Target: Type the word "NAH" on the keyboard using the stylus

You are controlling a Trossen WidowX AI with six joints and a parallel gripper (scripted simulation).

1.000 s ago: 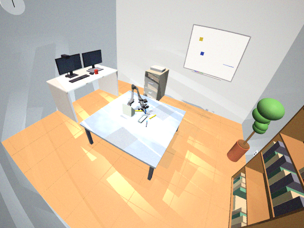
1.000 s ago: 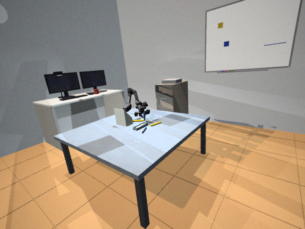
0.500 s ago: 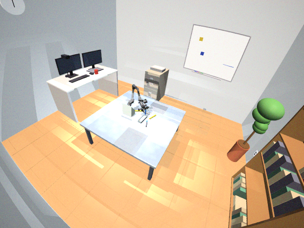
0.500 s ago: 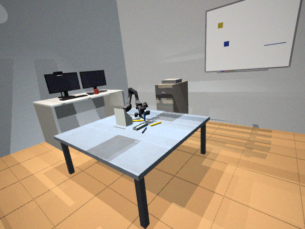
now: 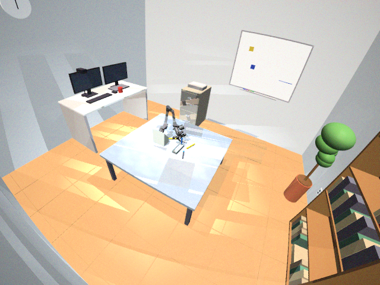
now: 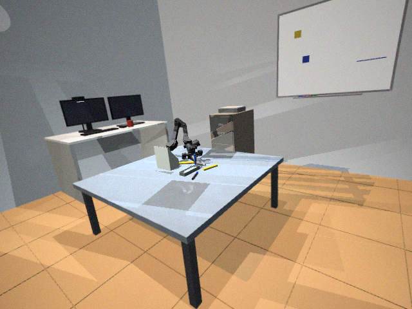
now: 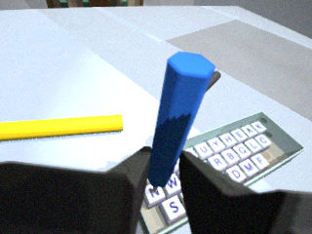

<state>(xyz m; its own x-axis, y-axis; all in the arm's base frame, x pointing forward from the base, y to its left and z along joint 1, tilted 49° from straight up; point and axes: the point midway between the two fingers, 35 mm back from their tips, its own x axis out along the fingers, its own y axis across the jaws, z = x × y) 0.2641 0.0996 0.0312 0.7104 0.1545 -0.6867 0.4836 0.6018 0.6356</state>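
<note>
Now: the blue stylus 2 cm below my gripper tip. The rest, counted from my gripper tip: N key: 6 cm below; then yellow pencil: 11 cm ahead, 7 cm to the left, 6 cm below; then white cylinder: 10 cm to the left, 6 cm below, 3 cm behind.
</note>
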